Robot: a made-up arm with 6 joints.
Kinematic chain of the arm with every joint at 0, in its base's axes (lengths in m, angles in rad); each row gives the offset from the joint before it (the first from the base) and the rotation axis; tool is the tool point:
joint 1: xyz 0 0 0.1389 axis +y
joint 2: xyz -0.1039 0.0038 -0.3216 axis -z
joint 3: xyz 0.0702 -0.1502 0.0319 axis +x
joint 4: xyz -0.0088 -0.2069 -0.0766 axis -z
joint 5: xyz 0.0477 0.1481 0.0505 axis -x
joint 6: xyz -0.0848 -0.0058 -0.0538 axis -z
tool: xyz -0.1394 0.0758 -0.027
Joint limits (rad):
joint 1: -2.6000..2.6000
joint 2: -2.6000..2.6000
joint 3: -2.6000..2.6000
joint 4: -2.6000..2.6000
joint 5: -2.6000..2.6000
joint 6: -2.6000..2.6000
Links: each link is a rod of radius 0.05 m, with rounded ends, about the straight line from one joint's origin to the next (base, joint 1, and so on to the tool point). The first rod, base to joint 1, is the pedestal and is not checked.
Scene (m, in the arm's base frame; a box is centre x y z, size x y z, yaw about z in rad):
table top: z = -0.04
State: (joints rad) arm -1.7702 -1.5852 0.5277 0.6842 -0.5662 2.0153
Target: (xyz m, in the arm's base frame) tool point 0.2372 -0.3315 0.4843
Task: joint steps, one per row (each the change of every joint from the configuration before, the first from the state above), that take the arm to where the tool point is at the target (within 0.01 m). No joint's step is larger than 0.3 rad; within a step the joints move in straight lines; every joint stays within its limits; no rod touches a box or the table.
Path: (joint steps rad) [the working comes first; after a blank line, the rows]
Joints at the target: -1.8138 -0.1342 -0.0561 1.2735 -0.7704 2.1592
Straight joint move there: clear.

1: -0.0087 0.2902 -0.1168 0.1179 -0.0408 0.0288
2: -0.0087 0.2902 -0.1167 0.1178 -0.0409 0.0288
3: -0.0088 0.2902 -0.1168 0.1179 -0.0408 0.0287
4: -0.0087 0.2902 -0.1167 0.1178 -0.0409 0.0288
5: -0.0087 0.2902 -0.1168 0.1179 -0.0408 0.0288

